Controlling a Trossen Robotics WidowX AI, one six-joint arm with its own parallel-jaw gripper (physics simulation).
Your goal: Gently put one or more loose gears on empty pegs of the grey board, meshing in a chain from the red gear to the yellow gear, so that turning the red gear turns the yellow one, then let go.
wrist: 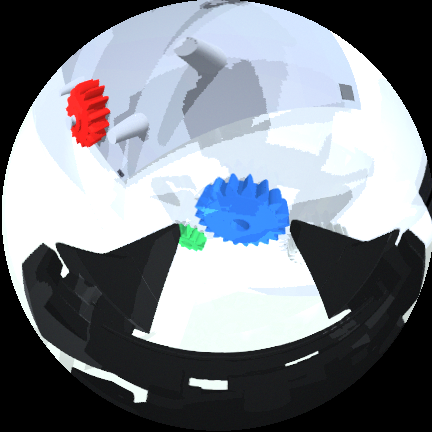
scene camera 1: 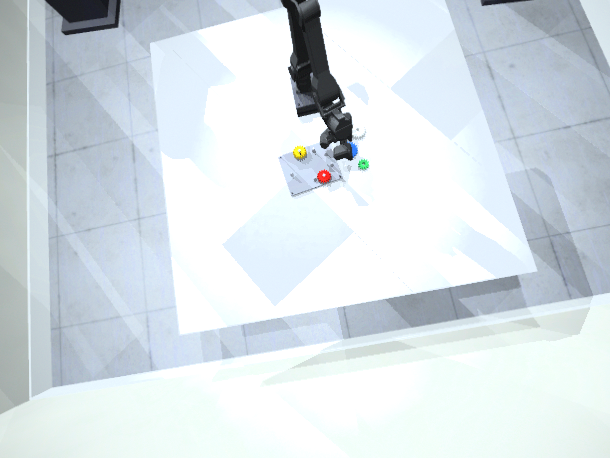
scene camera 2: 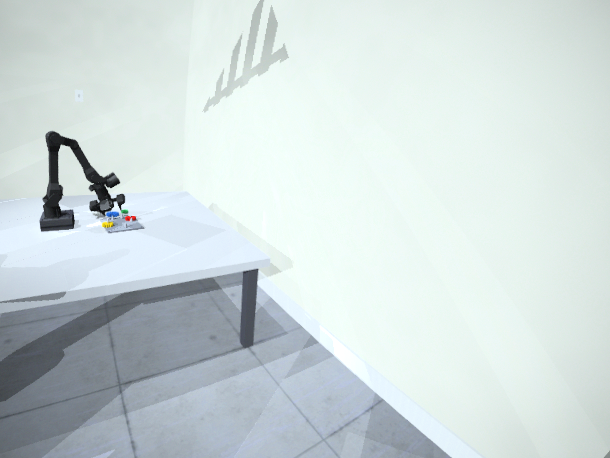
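Pixels of known places: gripper, fingertip midpoint: (wrist: 236,227) (scene camera 1: 351,150) (scene camera 2: 113,213); arm's base, origin of the base link: (scene camera 1: 304,85) (scene camera 2: 52,216).
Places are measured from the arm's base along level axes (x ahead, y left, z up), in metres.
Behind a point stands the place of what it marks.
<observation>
The grey board (scene camera 1: 306,169) {z -0.048, x 0.324, y -0.009 m} (wrist: 300,65) bears the red gear (scene camera 1: 324,179) {z -0.033, x 0.375, y 0.059 m} (scene camera 2: 130,218) {z -0.035, x 0.360, y 0.037 m} (wrist: 92,112), the yellow gear (scene camera 1: 297,154) {z -0.033, x 0.266, y -0.040 m} (scene camera 2: 107,225) {z -0.039, x 0.254, y -0.052 m} and several bare pegs, including a near peg (wrist: 205,56) and a corner peg (wrist: 131,127) {z -0.037, x 0.309, y 0.089 m}. My gripper (scene camera 2: 113,212) {z -0.042, x 0.263, y 0.168 m} (wrist: 236,227) {z -0.042, x 0.263, y 0.168 m} is open and low, its fingertips on either side of the blue gear (scene camera 1: 354,149) {z -0.038, x 0.262, y 0.180 m} (scene camera 2: 112,214) {z -0.040, x 0.262, y 0.134 m} (wrist: 245,210) {z -0.039, x 0.257, y 0.145 m}, which lies off the board. The green gear (scene camera 1: 363,164) {z -0.038, x 0.329, y 0.209 m} (scene camera 2: 124,211) {z -0.043, x 0.322, y 0.198 m} (wrist: 192,239) {z -0.040, x 0.309, y 0.198 m} lies beside it, near the left fingertip in the wrist view. The white gear (scene camera 1: 359,132) {z -0.041, x 0.193, y 0.205 m} is partly hidden by the arm.
All of this stands on the white table (scene camera 1: 410,220) {z -0.056, x 0.547, y 0.365 m} (scene camera 2: 210,250) {z -0.056, x 0.701, y -0.394 m}. The arm's base (scene camera 1: 306,107) {z -0.009, x 0.089, y 0.005 m} (scene camera 2: 57,220) {z -0.007, x 0.031, y -0.043 m} stands behind the board. The wall (scene camera 2: 400,200) rises beyond the table's far side in the second scene view. Strong glare blurs pale edges.
</observation>
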